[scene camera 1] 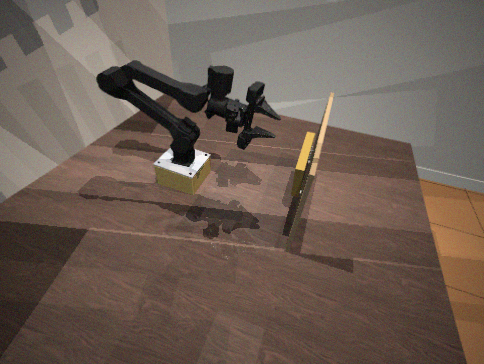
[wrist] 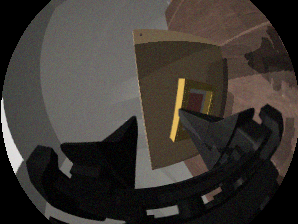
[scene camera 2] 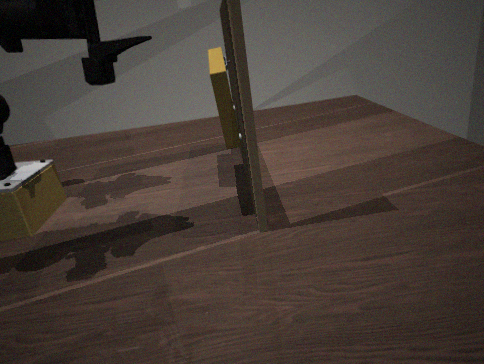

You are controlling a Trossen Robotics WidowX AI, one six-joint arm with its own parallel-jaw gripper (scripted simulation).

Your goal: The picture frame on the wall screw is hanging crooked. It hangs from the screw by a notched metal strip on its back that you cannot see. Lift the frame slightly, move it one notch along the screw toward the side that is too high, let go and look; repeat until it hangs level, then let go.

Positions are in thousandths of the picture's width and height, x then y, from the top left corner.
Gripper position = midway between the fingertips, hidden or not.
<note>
In view: the gripper (scene camera 2: 307,45), a picture frame (scene camera 2: 451,205) and a wooden wall panel (scene camera 1: 644,463).
The picture frame also shows in the wrist view (wrist: 656,431). The gripper is seen too in scene camera 1 (scene camera 1: 573,353) and in the wrist view (wrist: 529,516). The wooden wall panel is seen too in the wrist view (wrist: 549,257).
</note>
